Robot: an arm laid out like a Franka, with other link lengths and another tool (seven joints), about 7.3 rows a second.
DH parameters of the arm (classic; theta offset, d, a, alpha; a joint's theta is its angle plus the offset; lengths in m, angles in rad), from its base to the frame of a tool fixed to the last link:
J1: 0 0.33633 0 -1.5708
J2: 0 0 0 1.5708
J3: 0 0.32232 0.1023 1.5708
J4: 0 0 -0.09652 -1.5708
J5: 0 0.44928 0 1.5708
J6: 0 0 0.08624 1.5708
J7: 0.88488 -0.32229 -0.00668 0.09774
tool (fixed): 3.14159 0.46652 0 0
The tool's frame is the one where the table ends.
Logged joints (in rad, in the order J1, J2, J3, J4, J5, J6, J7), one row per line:
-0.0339 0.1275 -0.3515 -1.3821 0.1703 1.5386 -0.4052
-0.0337 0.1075 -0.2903 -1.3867 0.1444 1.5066 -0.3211
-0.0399 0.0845 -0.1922 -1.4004 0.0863 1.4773 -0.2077
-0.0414 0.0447 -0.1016 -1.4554 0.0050 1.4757 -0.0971
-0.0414 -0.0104 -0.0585 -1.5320 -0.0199 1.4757 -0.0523
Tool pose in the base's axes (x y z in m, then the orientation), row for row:
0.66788 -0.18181 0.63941 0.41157 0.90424 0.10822 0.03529
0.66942 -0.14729 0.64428 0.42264 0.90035 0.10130 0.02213
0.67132 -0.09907 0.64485 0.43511 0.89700 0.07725 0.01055
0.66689 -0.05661 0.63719 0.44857 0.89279 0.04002 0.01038
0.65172 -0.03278 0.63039 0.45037 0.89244 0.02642 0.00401
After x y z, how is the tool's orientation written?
As a quaternion, x y z w.
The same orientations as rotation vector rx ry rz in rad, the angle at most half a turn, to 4 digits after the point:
1.2647 2.7787 0.3326
1.3094 2.7894 0.3138
1.3578 2.7992 0.2411
1.4000 2.7864 0.1249
1.4113 2.7966 0.0828

